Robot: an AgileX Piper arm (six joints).
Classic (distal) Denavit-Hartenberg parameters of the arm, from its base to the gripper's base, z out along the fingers. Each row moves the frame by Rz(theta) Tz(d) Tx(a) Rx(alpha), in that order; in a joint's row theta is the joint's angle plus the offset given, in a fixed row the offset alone. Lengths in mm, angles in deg.
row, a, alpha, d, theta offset
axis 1, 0, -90, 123, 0
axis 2, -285, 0, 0, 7.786
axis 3, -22, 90, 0, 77.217
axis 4, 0, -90, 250.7, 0
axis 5, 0, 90, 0, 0
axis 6, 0, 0, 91, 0
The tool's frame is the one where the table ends.
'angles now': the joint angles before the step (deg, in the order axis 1, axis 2, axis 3, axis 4, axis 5, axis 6). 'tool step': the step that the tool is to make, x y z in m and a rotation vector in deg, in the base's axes. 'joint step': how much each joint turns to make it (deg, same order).
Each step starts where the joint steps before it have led.
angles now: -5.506, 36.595, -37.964, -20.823, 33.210, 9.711
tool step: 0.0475, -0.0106, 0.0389, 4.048, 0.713, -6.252
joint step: -0.029, 13.313, -13.385, -4.788, 3.699, 9.802
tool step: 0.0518, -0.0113, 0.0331, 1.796, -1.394, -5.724
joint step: 0.032, 12.463, -13.667, -5.439, 2.819, 8.457
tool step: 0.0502, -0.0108, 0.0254, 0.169, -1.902, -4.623
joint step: -0.027, 11.354, -13.542, -4.558, 2.787, 5.581
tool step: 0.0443, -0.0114, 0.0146, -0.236, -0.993, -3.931
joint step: -0.446, 10.106, -12.522, -2.729, 3.164, 2.684
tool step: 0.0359, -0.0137, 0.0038, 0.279, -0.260, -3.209
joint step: -1.206, 8.511, -10.444, -0.637, 2.595, 0.700
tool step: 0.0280, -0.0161, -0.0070, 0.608, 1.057, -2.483
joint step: -1.740, 6.955, -7.650, 0.675, 1.947, -0.647
